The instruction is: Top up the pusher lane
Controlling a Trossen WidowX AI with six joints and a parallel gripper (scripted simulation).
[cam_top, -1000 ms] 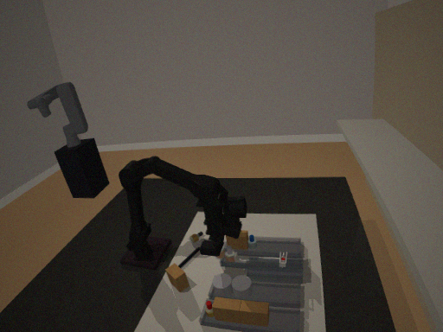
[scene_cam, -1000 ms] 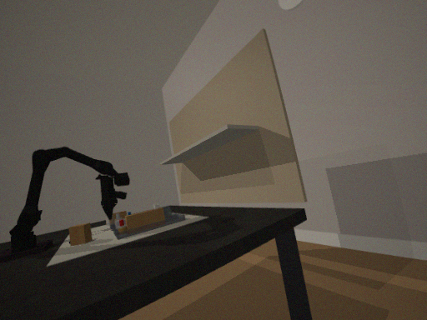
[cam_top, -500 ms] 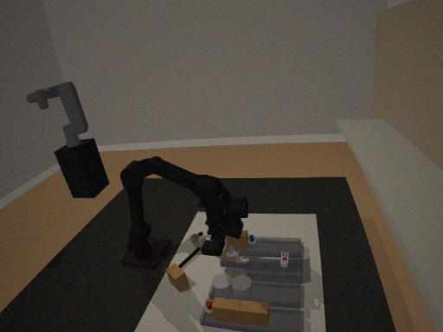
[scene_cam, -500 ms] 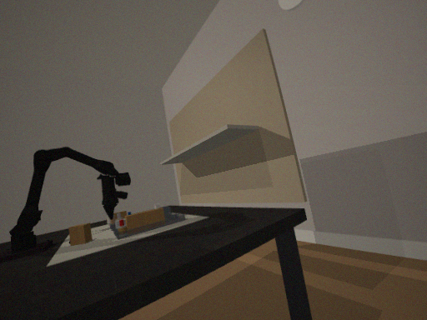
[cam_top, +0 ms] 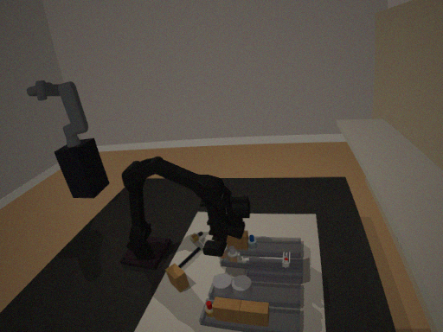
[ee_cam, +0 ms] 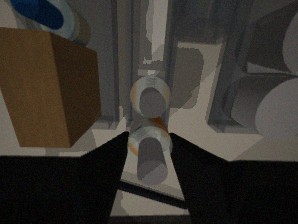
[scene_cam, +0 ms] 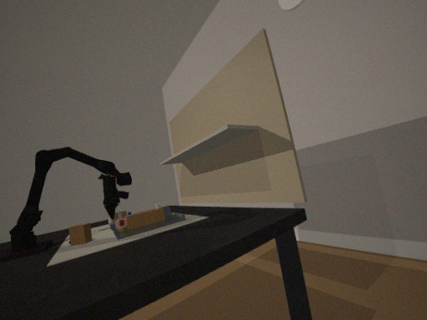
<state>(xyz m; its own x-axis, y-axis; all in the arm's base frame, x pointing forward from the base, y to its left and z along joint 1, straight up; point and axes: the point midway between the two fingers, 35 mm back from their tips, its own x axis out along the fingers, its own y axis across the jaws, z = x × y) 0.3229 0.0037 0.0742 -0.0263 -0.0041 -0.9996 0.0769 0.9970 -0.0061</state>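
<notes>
The black bar lies 14 cm behind my gripper tip and 5 cm below it. Also, from my gripper tip: red mark 22 cm ahead, 5 cm to the right, 2 cm above; then grey lane 16 cm ahead, 4 cm to the right, 4 cm below.
</notes>
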